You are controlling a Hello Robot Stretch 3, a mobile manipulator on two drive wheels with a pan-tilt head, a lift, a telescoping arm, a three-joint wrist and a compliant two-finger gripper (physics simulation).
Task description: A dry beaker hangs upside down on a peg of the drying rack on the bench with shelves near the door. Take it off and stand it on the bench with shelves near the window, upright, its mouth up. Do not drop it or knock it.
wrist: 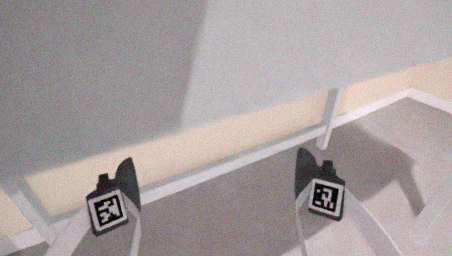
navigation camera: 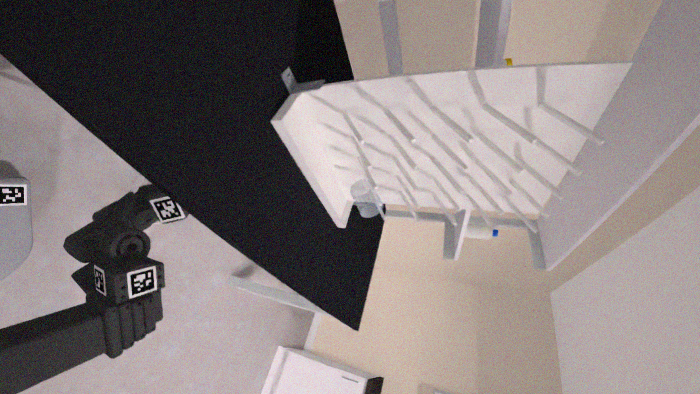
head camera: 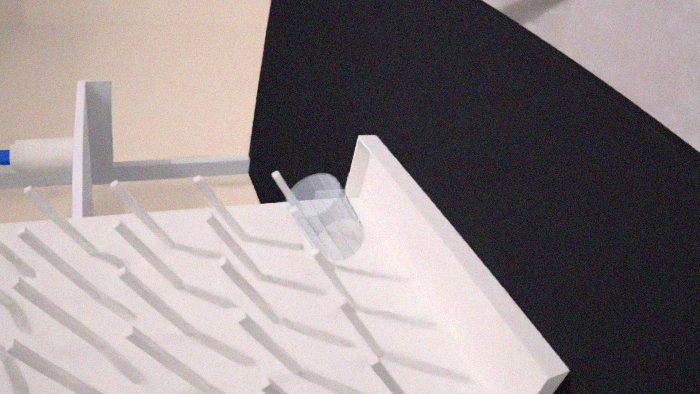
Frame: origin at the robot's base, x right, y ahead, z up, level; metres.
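Seen in the pictures: gripper, fingertip midpoint: (wrist: 217, 172).
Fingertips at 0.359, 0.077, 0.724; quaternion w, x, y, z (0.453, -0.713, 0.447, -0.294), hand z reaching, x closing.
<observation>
Offsets run from my fingertips to a thing's top centre, as dx, dy, dz. "spot": to the spot under its first point. Level surfaces: height alone.
The clear beaker {+0.294, -0.052, +0.379} (head camera: 330, 220) (navigation camera: 367, 200) hangs on an end peg of the white drying rack {spot: +0.225, +0.037, +0.194} (head camera: 450, 280) (navigation camera: 312, 160), close to its side wall. The rack stands over the black bench top {dz +0.190} (head camera: 400, 125) (navigation camera: 200, 150). My gripper (wrist: 217, 172) is open, with nothing between its fingers. In the wrist view a grey surface, apparently the underside of the bench top, spans the upper part, with floor below. In the navigation view my wrist is beside the bench's long edge and the fingers are hidden. The gripper is apart from the beaker. The bench near the window cannot be identified.
A white bottle with a blue cap {spot: +0.917, -0.225, +0.719} (head camera: 45, 152) (navigation camera: 480, 231) is beside a grey shelf bracket {+1.076, -0.280, +0.628} (head camera: 100, 130) (navigation camera: 452, 240). Bare pegs surround the beaker's one side. A bench leg {spot: +1.089, -0.199, -0.481} (wrist: 330, 115) and a long low rail (wrist: 230, 167) stand beyond the fingers. A white box (navigation camera: 320, 375) is at the bottom.
</observation>
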